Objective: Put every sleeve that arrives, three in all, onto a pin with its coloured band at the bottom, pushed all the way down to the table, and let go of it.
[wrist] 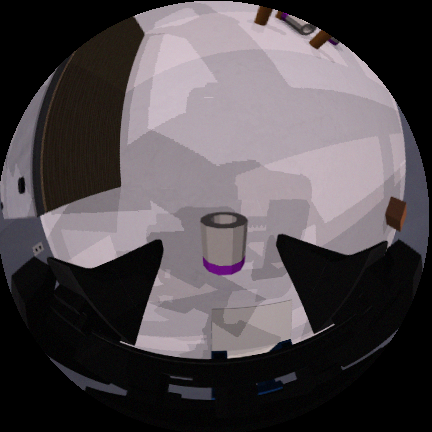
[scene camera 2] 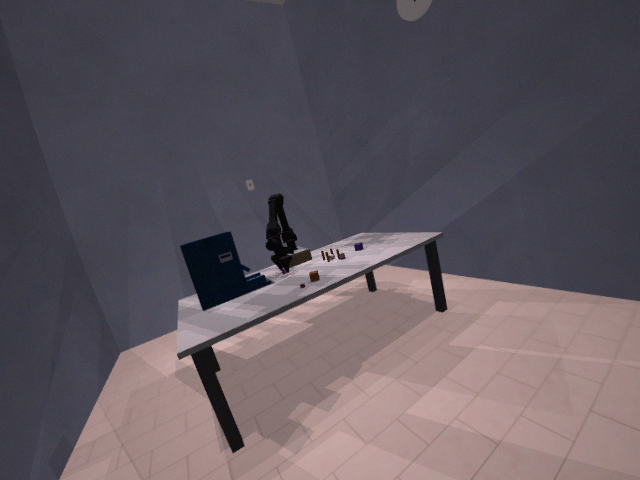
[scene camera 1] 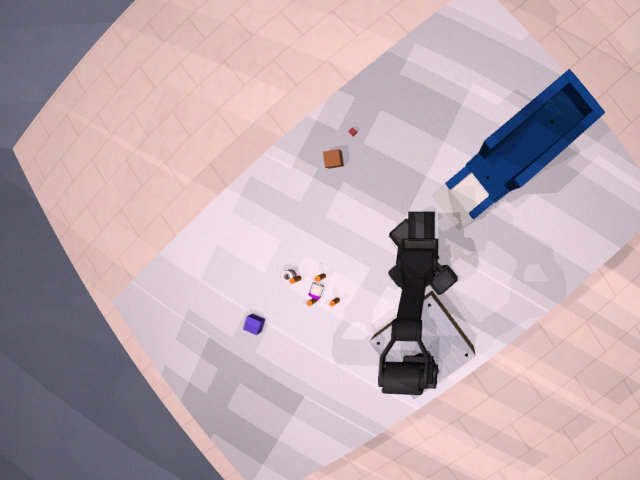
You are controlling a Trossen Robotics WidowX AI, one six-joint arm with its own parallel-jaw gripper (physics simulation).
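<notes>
My gripper (scene camera 2: 284,269) (wrist: 220,243) is open and empty, low over the table. A pale sleeve (wrist: 223,242) with a purple band shows between its spread fingers in the wrist view, touching neither; it appears to lie on its side, open end towards the camera, band towards the chute. Several orange pins, such as one pin (scene camera 1: 334,301) (scene camera 2: 322,254) (wrist: 320,39), stand apart. A second sleeve (scene camera 1: 316,289) (wrist: 300,24) lies on its side among them. A third sleeve (scene camera 1: 287,275) (scene camera 2: 341,255) appears upright beside a pin, not around it. The arm hides the first sleeve in scene camera 1.
A blue chute (scene camera 1: 537,139) (scene camera 2: 217,273) ends at a pale pad (scene camera 1: 468,192) (wrist: 252,322). An orange-brown block (scene camera 1: 332,158) (scene camera 2: 314,276) (wrist: 396,214), a small red cube (scene camera 1: 352,131) (scene camera 2: 302,285) and a purple block (scene camera 1: 253,323) (scene camera 2: 358,246) lie on the table. The arm's base plate (scene camera 1: 449,335) has brown sides.
</notes>
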